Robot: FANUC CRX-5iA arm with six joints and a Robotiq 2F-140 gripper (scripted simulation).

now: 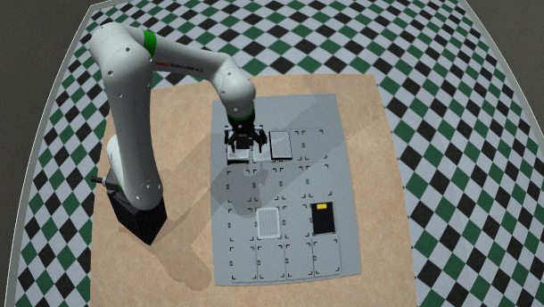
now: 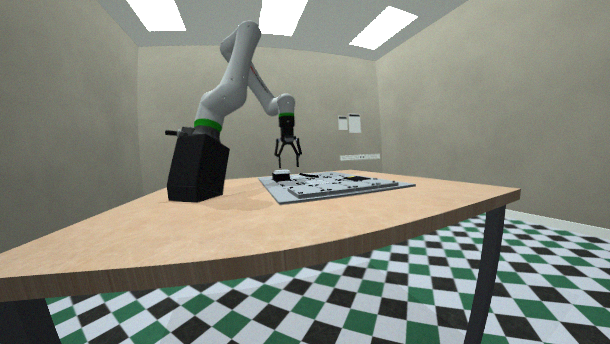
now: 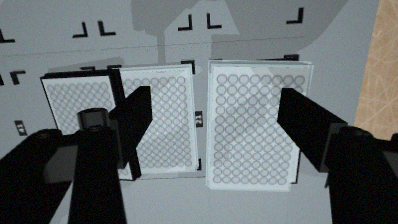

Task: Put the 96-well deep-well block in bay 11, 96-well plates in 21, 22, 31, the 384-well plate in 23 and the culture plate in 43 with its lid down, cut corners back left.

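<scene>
Right now the deep-well block is 8 cm below my hand, 5 cm behind it and 4 cm to the left of it. Also, from my hand: bay label 32 (14 cm ahead, 10 cm to the right, 10 cm below); then fine-welled plate (28 cm to the right, 10 cm ahead, 9 cm below); then bay label reading 33 (27 cm to the right, 16 cm ahead, 10 cm below).
</scene>
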